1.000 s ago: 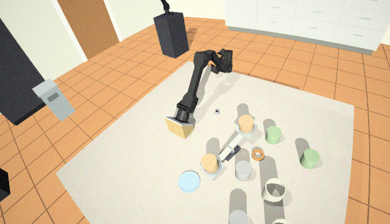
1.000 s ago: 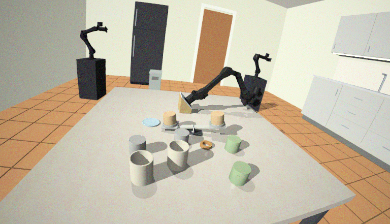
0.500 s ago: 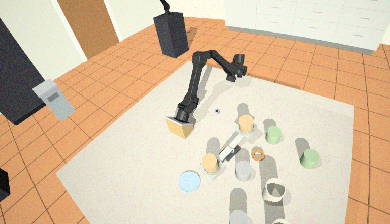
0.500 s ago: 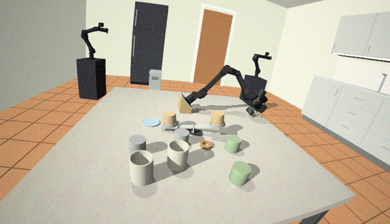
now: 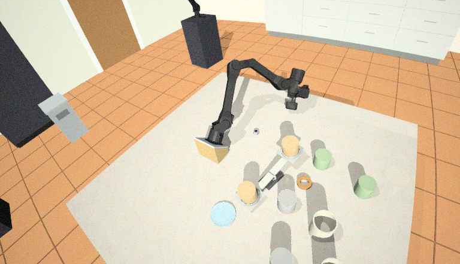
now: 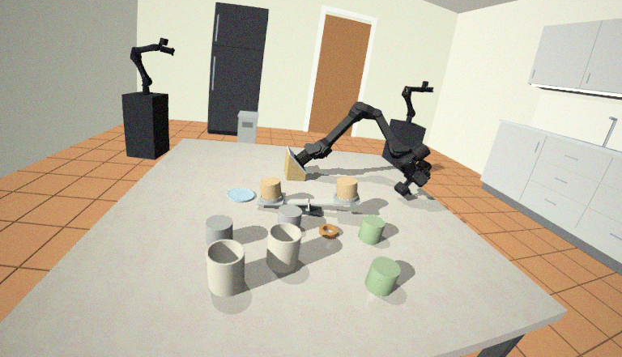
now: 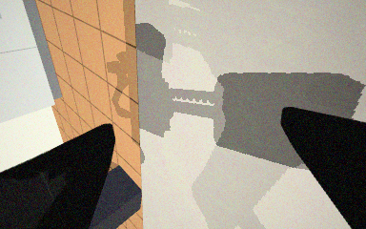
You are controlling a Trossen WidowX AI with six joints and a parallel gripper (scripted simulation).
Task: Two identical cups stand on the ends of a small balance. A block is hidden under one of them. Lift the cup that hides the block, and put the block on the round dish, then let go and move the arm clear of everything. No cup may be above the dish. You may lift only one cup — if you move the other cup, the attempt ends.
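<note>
My gripper tip is 17 cm short of the grey block, 65 cm to the left of it and 1 cm above it. Also, from my gripper tip: light blue round dish (13 cm ahead, 76 cm to the right, 5 cm below).
</note>
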